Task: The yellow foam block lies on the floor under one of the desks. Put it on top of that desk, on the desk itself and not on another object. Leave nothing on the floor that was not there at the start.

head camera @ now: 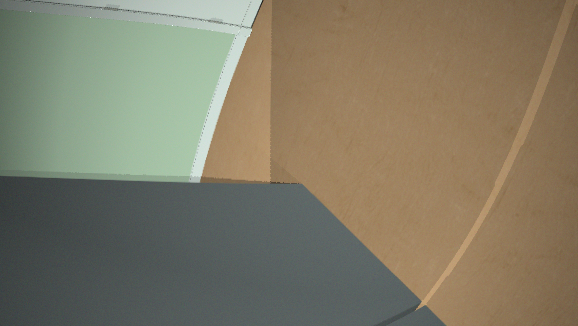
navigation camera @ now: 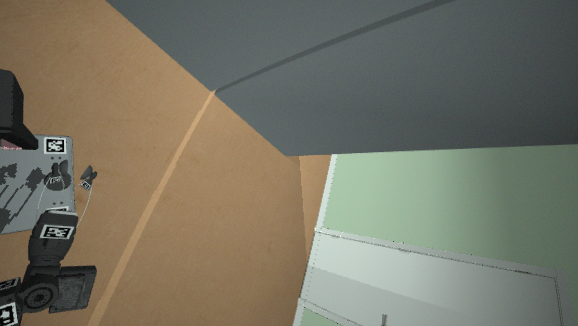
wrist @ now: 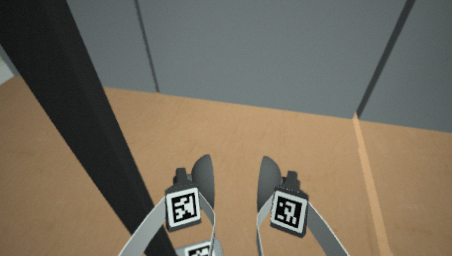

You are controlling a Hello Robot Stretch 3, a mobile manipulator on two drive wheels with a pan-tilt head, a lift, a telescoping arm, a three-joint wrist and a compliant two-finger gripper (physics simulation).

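Observation:
My gripper is open, with nothing between its two dark finger pads. In the wrist view it hangs above the brown floor, facing the foot of a grey wall. In the navigation camera view it is at the left, beside the robot's base. The yellow foam block and the desks do not show in the current views.
The grey wall meets the brown floor, which has a lighter strip. A green wall with a white door adjoins it. The black mast crosses the left of the wrist view.

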